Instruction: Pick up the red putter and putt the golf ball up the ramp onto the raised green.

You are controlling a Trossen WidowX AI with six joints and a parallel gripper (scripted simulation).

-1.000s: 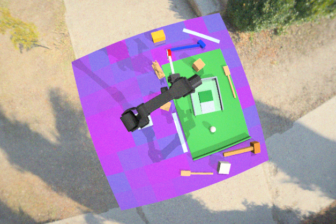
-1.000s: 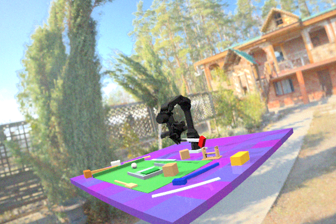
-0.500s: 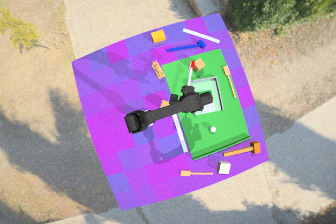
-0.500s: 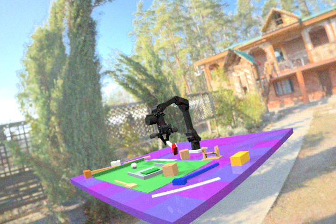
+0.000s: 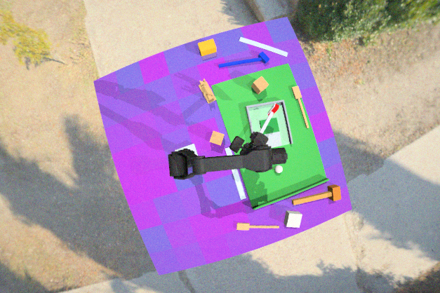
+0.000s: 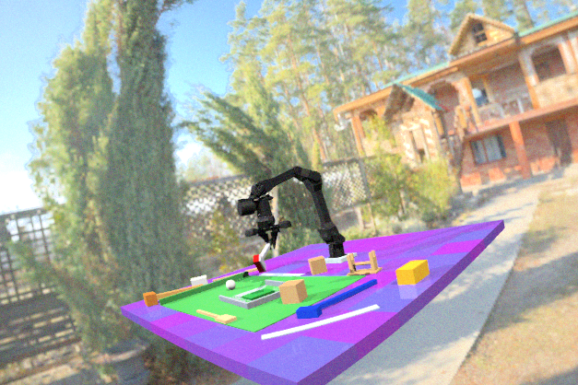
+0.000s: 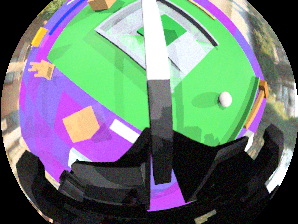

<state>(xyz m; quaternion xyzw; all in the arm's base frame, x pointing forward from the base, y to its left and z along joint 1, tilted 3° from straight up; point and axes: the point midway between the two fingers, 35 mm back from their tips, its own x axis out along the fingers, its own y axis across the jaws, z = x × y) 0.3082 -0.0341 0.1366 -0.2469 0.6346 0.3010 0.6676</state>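
The red putter is 9 cm to the left of my gripper tip, 8 cm ahead of it and 1 cm above it. Also, from my gripper tip: white golf ball: 16 cm ahead, 14 cm to the right, 11 cm below; white cube: 45 cm to the right, 19 cm ahead, 12 cm below; wooden frame: 36 cm to the left, 13 cm behind, 10 cm below.
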